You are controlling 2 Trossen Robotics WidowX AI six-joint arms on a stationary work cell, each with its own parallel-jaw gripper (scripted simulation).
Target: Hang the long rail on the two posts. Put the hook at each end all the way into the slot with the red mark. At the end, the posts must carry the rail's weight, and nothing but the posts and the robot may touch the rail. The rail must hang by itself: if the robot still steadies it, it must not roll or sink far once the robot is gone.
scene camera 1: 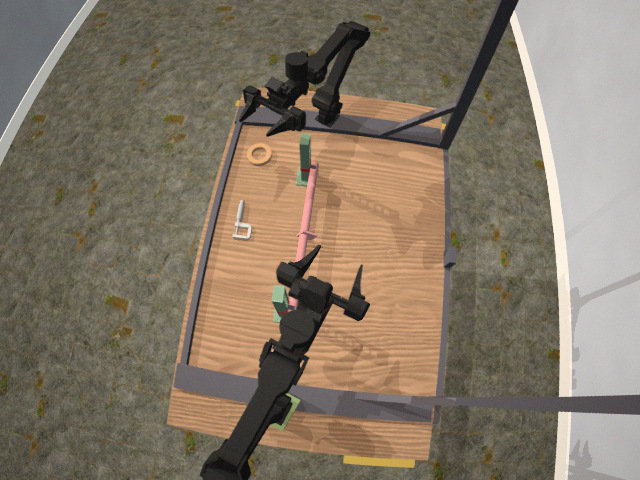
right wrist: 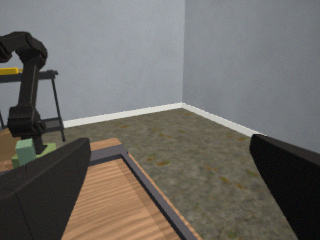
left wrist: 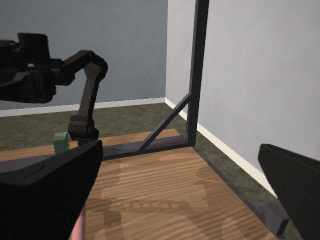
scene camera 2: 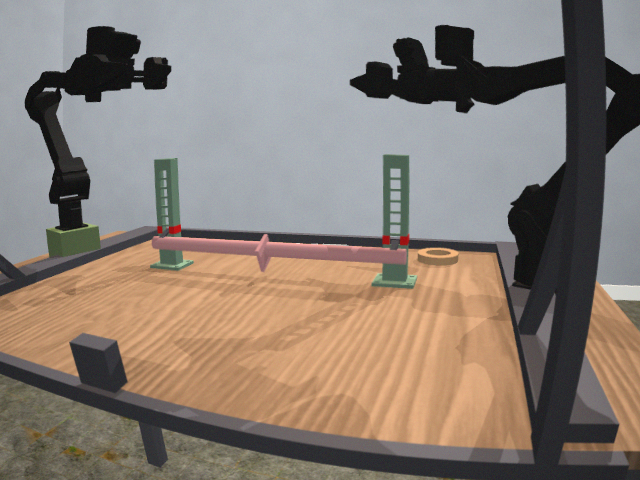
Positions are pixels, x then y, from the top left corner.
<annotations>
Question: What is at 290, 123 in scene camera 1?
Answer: The right gripper.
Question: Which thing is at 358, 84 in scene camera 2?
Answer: The right gripper.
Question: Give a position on a pink rail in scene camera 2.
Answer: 264, 250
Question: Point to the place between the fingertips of the right gripper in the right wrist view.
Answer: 171, 143
</annotations>
